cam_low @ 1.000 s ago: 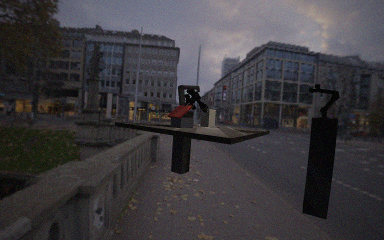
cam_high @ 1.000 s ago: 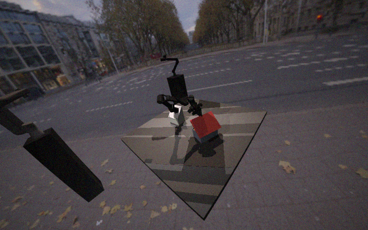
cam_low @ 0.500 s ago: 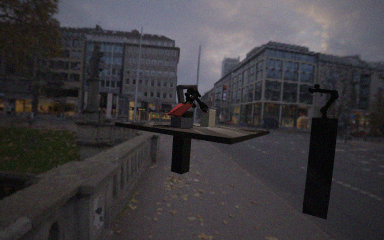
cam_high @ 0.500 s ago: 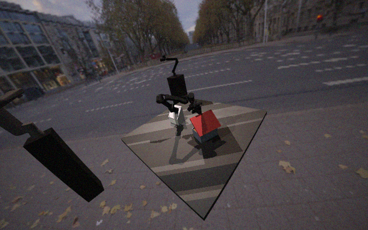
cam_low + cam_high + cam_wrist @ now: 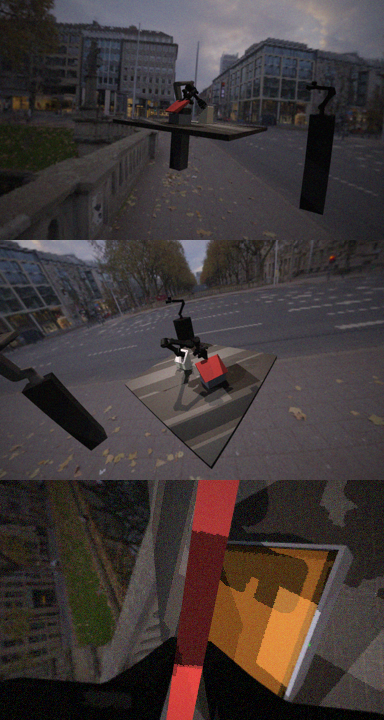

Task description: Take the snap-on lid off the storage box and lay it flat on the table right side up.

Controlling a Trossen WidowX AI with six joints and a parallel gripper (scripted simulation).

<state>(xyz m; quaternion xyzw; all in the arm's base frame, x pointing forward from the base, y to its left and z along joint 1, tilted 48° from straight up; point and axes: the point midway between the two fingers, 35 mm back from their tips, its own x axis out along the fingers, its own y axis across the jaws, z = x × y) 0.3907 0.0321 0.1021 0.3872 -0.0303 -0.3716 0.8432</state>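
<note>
The red lid lies 60 mm ahead of my gripper tip, 50 mm below it and 20 mm to the right of it. The rest, counted from my gripper tip: grey storage box: 180 mm below, 30 mm ahead.
</note>
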